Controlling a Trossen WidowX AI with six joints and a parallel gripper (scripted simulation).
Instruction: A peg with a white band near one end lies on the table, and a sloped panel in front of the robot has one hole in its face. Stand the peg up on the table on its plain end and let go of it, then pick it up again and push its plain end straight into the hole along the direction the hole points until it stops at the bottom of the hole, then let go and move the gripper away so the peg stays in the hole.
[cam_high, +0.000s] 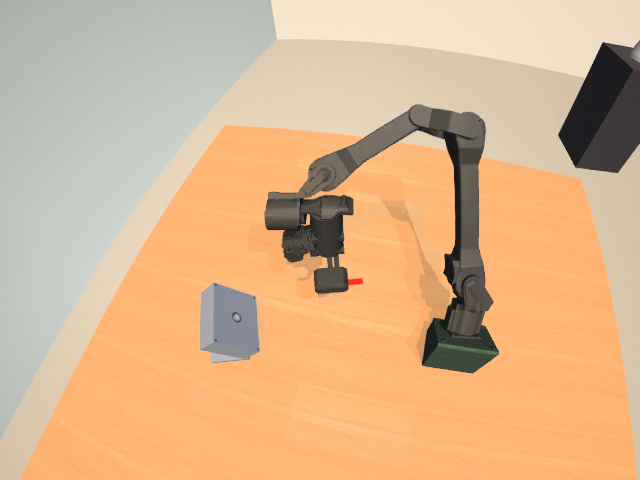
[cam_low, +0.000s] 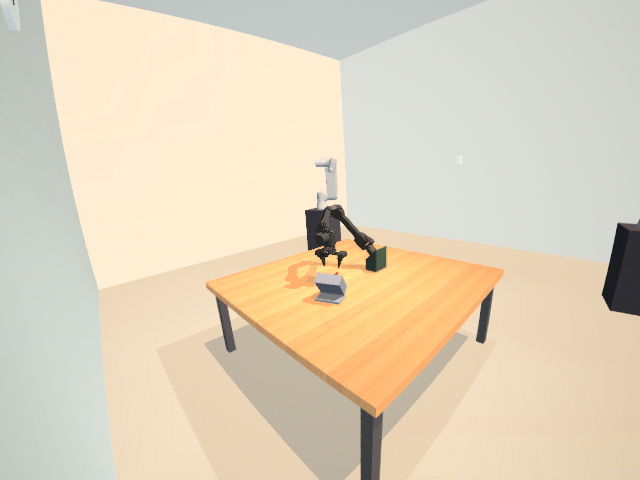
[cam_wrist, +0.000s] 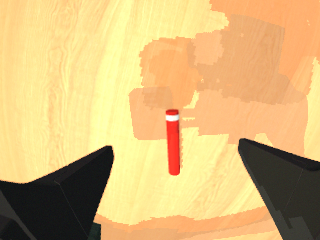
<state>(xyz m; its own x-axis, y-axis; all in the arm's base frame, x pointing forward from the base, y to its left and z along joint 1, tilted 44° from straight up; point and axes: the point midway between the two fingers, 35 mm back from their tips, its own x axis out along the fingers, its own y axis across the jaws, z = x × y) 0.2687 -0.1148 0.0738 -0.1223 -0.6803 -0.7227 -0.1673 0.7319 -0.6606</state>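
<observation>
Now: gripper tip 6 cm above the red peg and 1 cm past it. The rest, counted from my gripper tip: grey sloped panel: 20 cm ahead, 14 cm to the left.
</observation>
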